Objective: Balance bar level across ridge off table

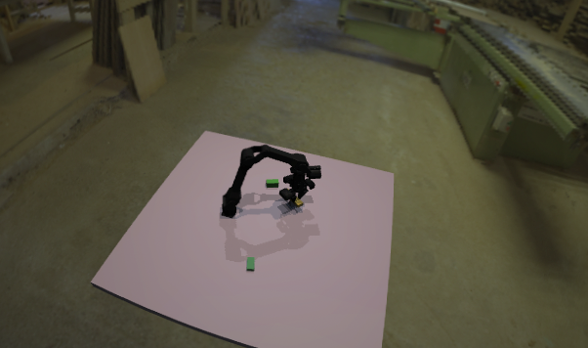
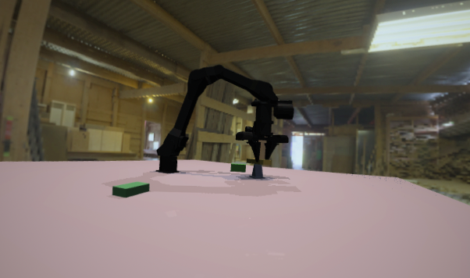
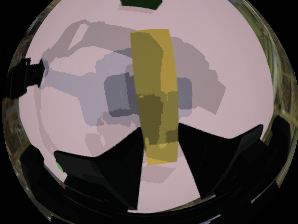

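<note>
Now: gripper tip 2 cm to the right of the yellow bar and 2 cm past it. From my gripper tip the other things lie so: green block: 42 cm to the right, 10 cm behind, 5 cm below.
</note>
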